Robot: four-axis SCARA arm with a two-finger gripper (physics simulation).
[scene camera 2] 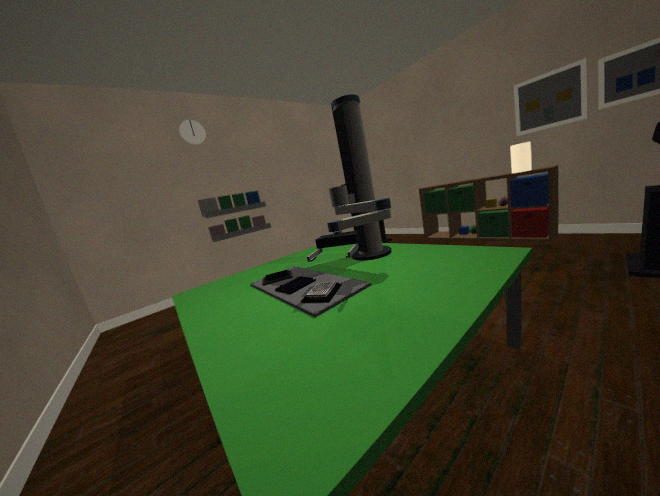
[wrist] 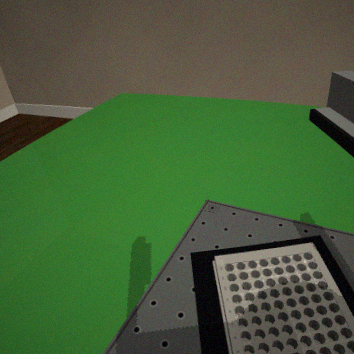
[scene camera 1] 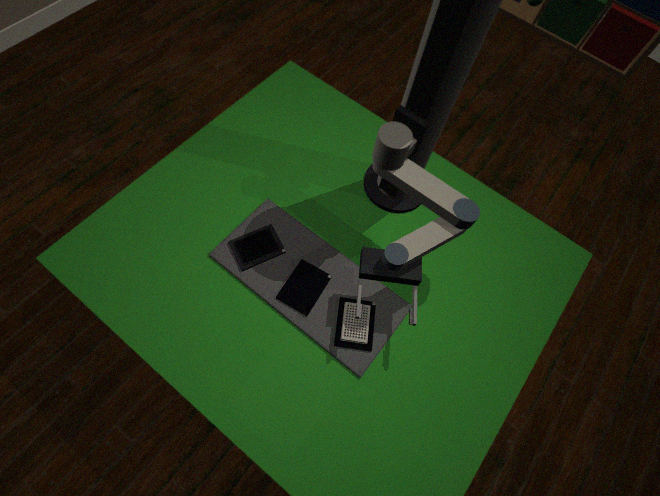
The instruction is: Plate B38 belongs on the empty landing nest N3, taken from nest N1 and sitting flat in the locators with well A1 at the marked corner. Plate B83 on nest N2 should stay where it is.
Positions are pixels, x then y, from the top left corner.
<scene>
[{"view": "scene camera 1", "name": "my gripper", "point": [385, 321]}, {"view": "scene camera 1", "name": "pale perforated plate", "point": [353, 330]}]
</scene>
